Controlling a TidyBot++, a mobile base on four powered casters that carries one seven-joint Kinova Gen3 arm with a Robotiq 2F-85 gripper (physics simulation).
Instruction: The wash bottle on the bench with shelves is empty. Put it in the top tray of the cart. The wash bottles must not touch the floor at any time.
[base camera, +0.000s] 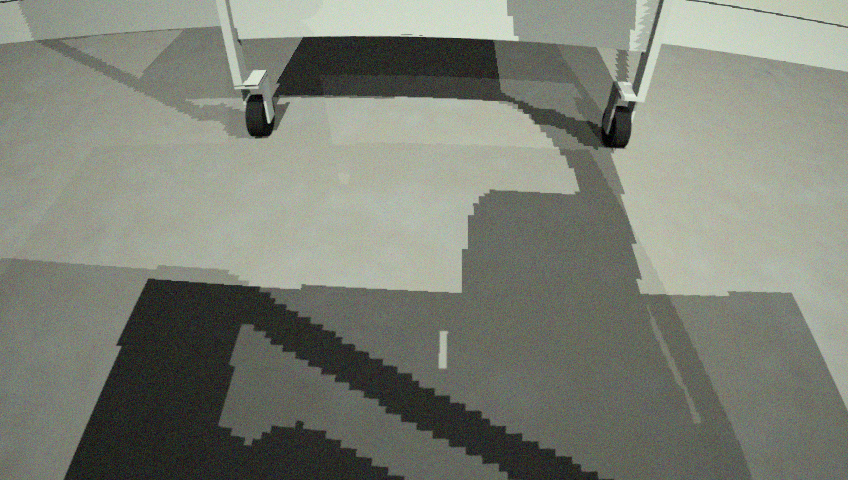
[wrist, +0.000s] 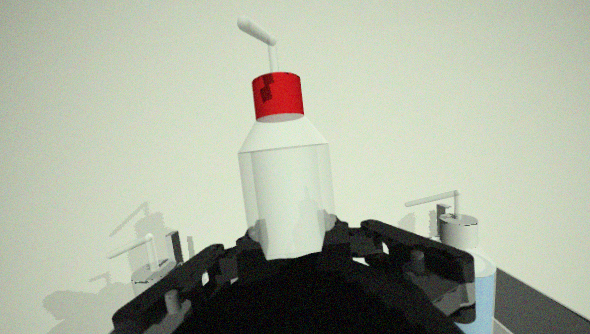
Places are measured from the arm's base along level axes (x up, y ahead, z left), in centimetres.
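Where they show: gripper, between the fingertips: (wrist: 292, 225).
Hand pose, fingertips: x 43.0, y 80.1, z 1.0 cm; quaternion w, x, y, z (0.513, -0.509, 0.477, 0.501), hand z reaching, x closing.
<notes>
After its pixels a point has its place.
A clear, empty-looking wash bottle with a red cap (wrist: 278, 97) @[x 52.5, y 75.5, z 0.9 cm] and a bent spout stands nearly upright in the middle of the wrist view. My gripper (wrist: 292, 225) @[x 43.1, y 80.1, z 1.0 cm] is shut on the lower part of this bottle, one finger on each side. The bottle's bottom is hidden by the gripper. In the base camera view the cart's lower part shows at the top: its left caster (base camera: 259, 115) @[x -35.8, y 60.2, z 19.4 cm] and right caster (base camera: 618, 126) @[x -35.8, y 59.9, z -21.4 cm] stand on the floor. The cart's top tray does not show in the base camera view. The gripper does not show there.
A wash bottle with a white cap and blue liquid (wrist: 485, 295) @[x 34.8, y 79.0, z -15.7 cm] stands behind my right finger. Another white-capped bottle (wrist: 150, 272) @[x 41.0, y 78.2, z 12.5 cm] shows partly behind the left finger. A dark grey surface (wrist: 542, 302) @[x 32.5, y 79.4, z -22.4 cm] lies at the lower right. A pale wall stands behind them.
</notes>
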